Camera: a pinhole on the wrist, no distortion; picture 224 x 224 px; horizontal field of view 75.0 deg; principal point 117.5 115.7 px. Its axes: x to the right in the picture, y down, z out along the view. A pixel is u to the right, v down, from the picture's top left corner.
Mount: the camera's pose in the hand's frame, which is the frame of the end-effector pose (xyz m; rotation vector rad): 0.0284 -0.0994 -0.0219 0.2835 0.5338 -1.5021
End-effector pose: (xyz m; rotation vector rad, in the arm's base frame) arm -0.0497 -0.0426 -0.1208 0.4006 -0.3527 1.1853
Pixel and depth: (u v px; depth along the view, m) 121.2 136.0 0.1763
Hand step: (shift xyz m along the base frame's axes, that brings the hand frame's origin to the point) 0.1980 -0.0537 0.1234
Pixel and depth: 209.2 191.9 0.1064
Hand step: 0.2258 0.0015 0.0465
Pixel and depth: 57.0 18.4 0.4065
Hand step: 0.0794 -0.4105 0.2932
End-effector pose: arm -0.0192 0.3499 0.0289 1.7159 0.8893 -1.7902
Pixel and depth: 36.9 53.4 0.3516
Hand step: -0.3451 -0.2252 0.0699
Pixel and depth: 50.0 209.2 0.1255
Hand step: -0.1571 0.0041 -0.1167
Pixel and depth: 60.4 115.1 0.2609
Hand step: -0.2775 -0.0896 -0.0563
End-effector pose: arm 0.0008 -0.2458 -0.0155 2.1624 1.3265 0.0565
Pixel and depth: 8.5 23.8 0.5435
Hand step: 0.0903 -0.4872 -0.5345
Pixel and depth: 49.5 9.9 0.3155
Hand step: -0.0698 -0.2368 -0.3257
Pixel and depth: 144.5 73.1 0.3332
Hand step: -0.1855 -0.0214 -0.3620
